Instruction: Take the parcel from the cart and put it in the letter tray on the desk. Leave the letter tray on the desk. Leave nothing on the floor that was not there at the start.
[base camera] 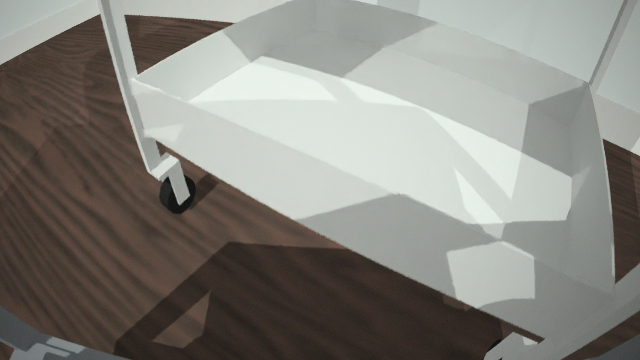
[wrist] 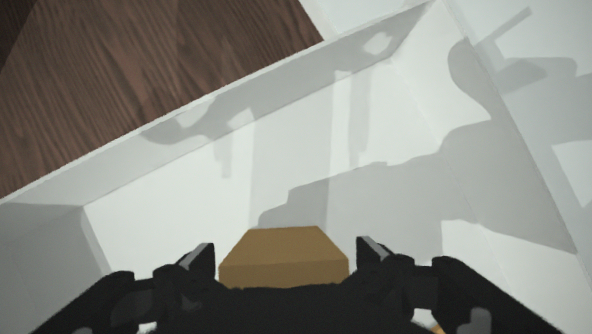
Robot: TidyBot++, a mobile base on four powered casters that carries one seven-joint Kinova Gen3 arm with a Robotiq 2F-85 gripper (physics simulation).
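Frame: origin at the arm's base, x up, y back, z right, level; centimetres.
Where they show: gripper, fingertip midpoint: (wrist: 286, 255).
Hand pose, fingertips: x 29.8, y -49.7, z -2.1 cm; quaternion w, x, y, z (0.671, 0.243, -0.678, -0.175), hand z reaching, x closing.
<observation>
Each offset is from my fingertips to the top centre of the thing. "spot": to the spot under its first point.
The parcel {spot: dx +3.8, dy -1.0, dz -0.8 cm} (wrist: 284, 250), a brown box, stands on the floor of the white cart's tray {spot: dx +0.8, dy +0.3, dz -10.9 cm} (wrist: 125, 162) in the wrist view, at the bottom middle. My gripper (wrist: 286, 255) is open, with one black finger on each side of the parcel. A narrow gap shows between the parcel and each fingertip. The near lower part of the parcel is hidden behind the gripper body. In the base view the cart (base camera: 240, 155) shows its lower tray, and neither the parcel nor the gripper shows there. The letter tray and the desk do not show in either view.
A small orange-brown piece {spot: dx -2.2, dy -0.6, dz +12.6 cm} (wrist: 438, 330) shows at the bottom edge of the wrist view, right of the gripper body. The cart's upright post {spot: dx -47.3, dy +12.0, dz -18.1 cm} (base camera: 119, 65) and black caster wheel {spot: dx -65.7, dy +11.6, dz -15.8 cm} (base camera: 177, 194) stand at the left in the base view. Pale walls rise behind the cart.
</observation>
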